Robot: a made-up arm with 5 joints.
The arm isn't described. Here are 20 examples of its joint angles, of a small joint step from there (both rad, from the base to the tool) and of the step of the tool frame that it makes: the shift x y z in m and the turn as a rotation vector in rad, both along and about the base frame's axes.
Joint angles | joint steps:
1: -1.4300 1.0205 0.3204 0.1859 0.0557 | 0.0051 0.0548 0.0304 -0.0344 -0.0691
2: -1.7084 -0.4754 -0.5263 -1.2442 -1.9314 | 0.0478 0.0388 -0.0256 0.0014 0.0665
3: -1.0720 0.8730 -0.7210 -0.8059 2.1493 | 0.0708 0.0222 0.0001 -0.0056 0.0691
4: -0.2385 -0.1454 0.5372 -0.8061 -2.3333 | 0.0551 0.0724 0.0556 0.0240 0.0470
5: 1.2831 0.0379 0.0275 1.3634 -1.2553 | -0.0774 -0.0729 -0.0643 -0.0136 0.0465
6: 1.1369 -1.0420 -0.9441 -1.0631 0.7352 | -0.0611 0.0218 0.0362 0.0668 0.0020
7: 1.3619 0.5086 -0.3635 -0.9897 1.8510 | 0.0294 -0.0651 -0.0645 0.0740 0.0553
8: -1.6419 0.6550 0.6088 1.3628 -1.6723 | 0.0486 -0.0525 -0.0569 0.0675 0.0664
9: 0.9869 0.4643 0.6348 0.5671 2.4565 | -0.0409 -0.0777 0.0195 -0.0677 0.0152
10: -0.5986 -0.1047 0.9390 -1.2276 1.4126 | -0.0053 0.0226 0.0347 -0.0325 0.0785
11: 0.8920 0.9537 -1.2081 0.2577 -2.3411 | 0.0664 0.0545 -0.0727 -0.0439 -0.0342
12: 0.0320 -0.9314 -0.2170 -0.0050 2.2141 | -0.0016 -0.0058 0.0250 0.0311 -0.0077
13: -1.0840 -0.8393 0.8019 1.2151 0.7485 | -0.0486 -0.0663 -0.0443 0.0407 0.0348
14: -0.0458 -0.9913 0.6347 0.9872 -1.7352 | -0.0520 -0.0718 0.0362 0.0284 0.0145
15: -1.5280 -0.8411 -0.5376 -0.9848 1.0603 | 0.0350 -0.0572 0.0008 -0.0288 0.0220
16: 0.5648 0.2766 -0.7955 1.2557 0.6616 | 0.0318 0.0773 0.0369 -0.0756 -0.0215
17: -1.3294 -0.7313 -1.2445 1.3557 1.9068 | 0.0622 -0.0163 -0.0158 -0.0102 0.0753
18: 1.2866 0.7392 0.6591 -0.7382 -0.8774 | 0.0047 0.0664 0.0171 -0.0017 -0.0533
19: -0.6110 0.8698 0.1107 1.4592 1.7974 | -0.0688 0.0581 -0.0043 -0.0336 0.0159
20: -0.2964 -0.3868 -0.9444 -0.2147 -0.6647 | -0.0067 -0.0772 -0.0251 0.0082 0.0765
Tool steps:
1: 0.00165 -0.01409 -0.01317 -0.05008 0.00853 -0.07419
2: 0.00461 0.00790 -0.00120 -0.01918 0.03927 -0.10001
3: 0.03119 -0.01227 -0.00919 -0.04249 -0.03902 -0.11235
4: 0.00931 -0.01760 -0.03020 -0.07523 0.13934 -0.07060
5: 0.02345 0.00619 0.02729 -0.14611 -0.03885 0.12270
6: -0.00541 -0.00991 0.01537 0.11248 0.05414 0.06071
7: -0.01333 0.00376 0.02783 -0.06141 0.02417 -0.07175
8: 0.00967 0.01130 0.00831 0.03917 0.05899 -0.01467
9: 0.01120 0.00087 0.01046 -0.10333 -0.07195 0.05605
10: -0.00144 0.00123 -0.01006 -0.07412 -0.02078 -0.02389
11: -0.02238 -0.01960 -0.00280 -0.02903 -0.06468 -0.06542
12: 0.00441 0.00016 -0.00401 0.00487 0.05017 0.00856
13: -0.01311 -0.00451 0.01256 0.05612 -0.04413 0.08025
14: -0.01138 0.00758 -0.00213 -0.01120 -0.00802 0.06051
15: -0.00296 -0.01770 -0.00866 0.08603 0.01116 -0.04974
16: 0.00695 -0.01989 -0.02485 0.03426 0.02369 -0.04655
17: 0.00222 -0.00469 -0.00132 0.02449 -0.06953 -0.10722
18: -0.00531 0.00917 -0.01909 0.08989 -0.01639 -0.03908
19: -0.01668 0.00901 -0.01185 -0.00237 0.02351 0.07894
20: -0.03449 -0.00818 -0.00017 0.02939 -0.08936 -0.06981
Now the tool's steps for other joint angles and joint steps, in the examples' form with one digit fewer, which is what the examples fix.
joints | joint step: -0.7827 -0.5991 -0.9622 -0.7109 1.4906 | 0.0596 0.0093 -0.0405 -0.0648 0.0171
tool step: -0.0037 -0.0027 -0.0048 0.0742 -0.0621 -0.0721
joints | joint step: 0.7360 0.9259 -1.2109 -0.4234 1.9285 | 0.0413 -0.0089 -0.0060 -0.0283 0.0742
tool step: -0.0128 -0.0142 0.0047 -0.0699 0.0066 -0.0908
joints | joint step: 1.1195 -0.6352 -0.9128 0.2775 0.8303 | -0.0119 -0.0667 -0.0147 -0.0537 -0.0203
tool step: -0.0150 0.0304 -0.0032 -0.1192 -0.0638 0.0316
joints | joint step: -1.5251 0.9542 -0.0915 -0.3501 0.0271 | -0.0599 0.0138 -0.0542 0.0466 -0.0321
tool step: -0.0243 0.0035 0.0006 -0.0058 0.0280 0.0441
